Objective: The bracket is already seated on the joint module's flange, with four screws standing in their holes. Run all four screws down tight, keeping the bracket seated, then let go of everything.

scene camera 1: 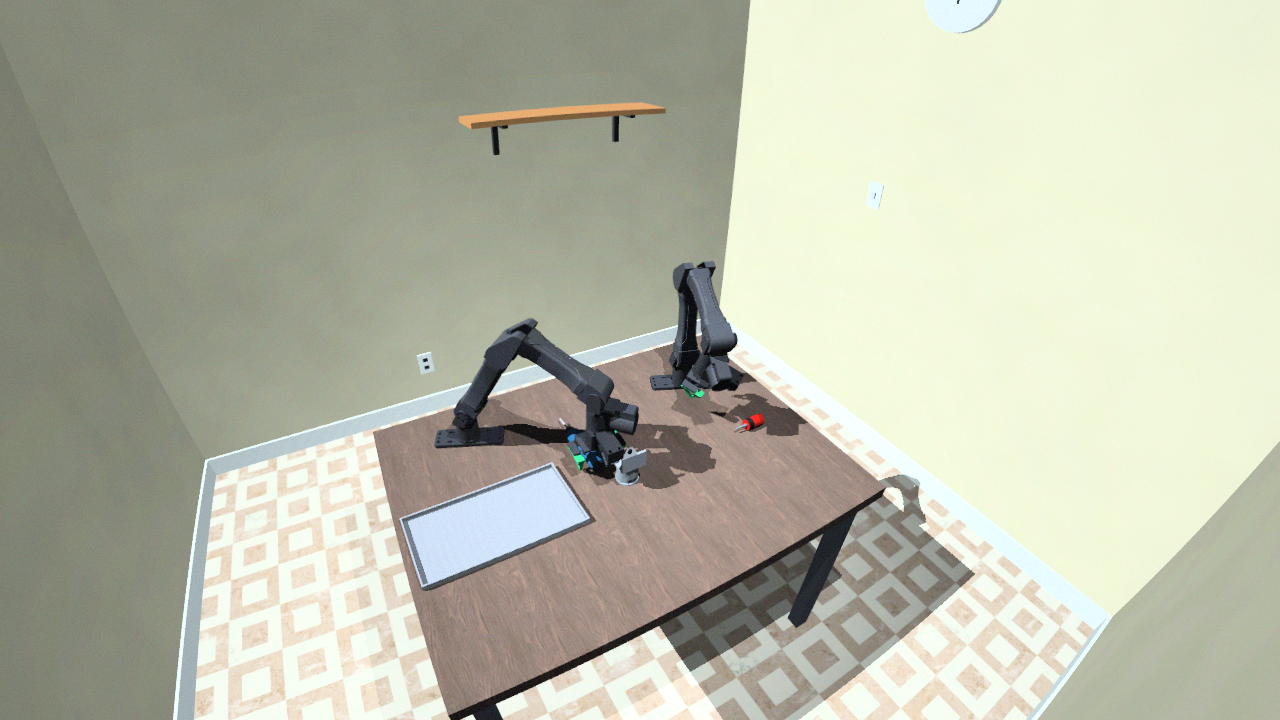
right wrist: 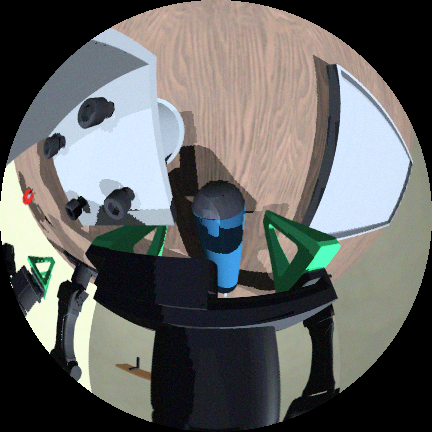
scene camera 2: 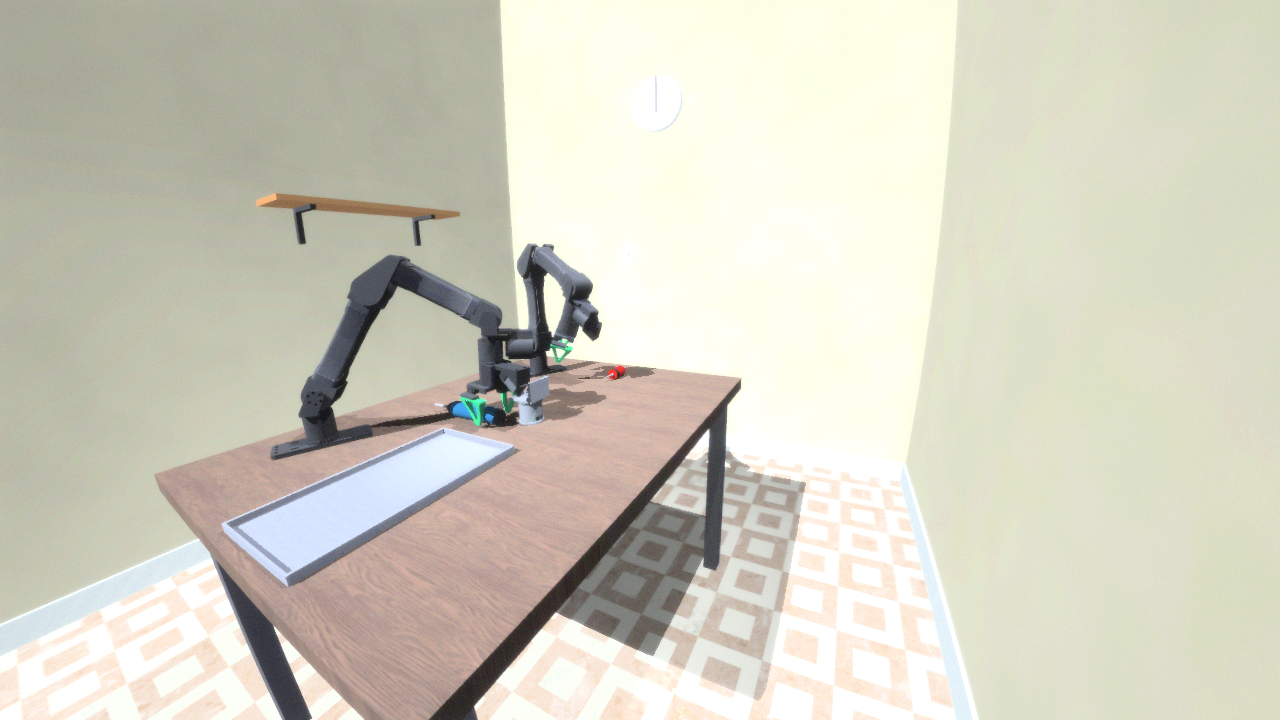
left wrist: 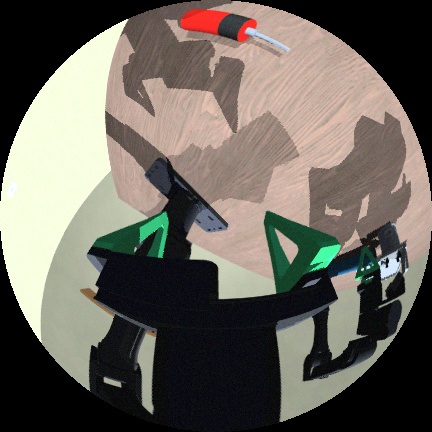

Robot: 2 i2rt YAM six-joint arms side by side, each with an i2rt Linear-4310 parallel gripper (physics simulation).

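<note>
The light grey bracket sits on the joint module. In the right wrist view four dark screws stand in it with their heads raised above the plate. A blue screwdriver with a dark end cap lies on the table beside the module. My right gripper is open over it, fingers on either side of the handle. My left gripper is open and empty, above the table near its own base.
A red screwdriver lies on the table near the left arm. A shallow grey tray lies beside the right arm, at the left in both scene views. A wall shelf hangs behind the arms.
</note>
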